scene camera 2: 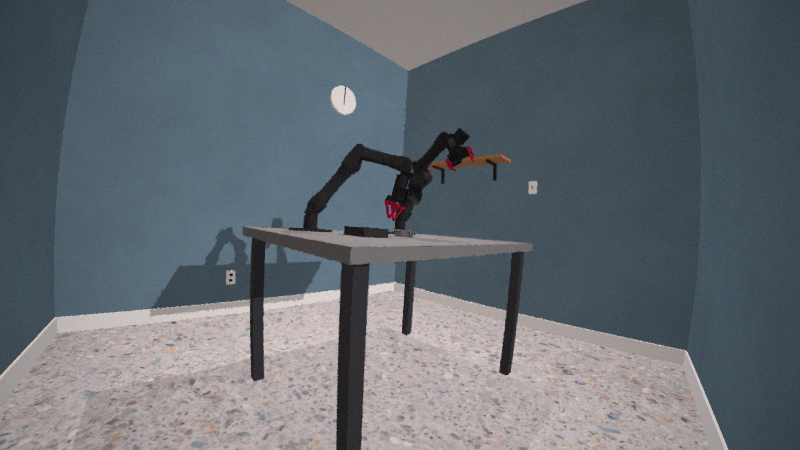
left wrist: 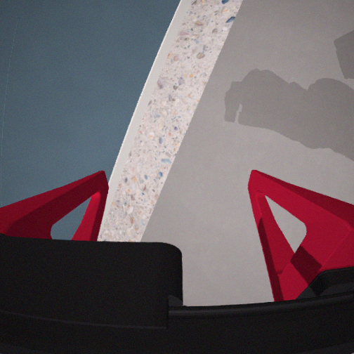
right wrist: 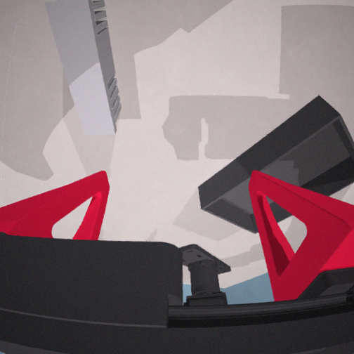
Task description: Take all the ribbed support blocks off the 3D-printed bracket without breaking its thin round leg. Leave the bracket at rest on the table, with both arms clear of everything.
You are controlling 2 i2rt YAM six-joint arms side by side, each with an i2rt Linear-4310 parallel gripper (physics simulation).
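The light grey printed piece [scene camera 2: 403, 232] [right wrist: 82, 65] lies on the table, at the top left in the right wrist view, where its far end is cut off. Dark ribs line its right side; I cannot tell bracket from support blocks, and the thin round leg cannot be made out. My right gripper [scene camera 2: 394, 210] [right wrist: 178, 178] is open and empty, above the table and apart from the piece. My left gripper [scene camera 2: 460, 158] [left wrist: 177, 178] is open and empty, high up at the right; the bracket does not show in the left wrist view.
A dark open tray [scene camera 2: 365, 231] [right wrist: 280, 165] stands on the table [scene camera 2: 441, 252] near the grey piece. A black arm base [right wrist: 205, 275] shows at the bottom of the right wrist view. The left wrist view shows the table edge, floor and blue wall. An orange shelf [scene camera 2: 486, 161] is on the wall.
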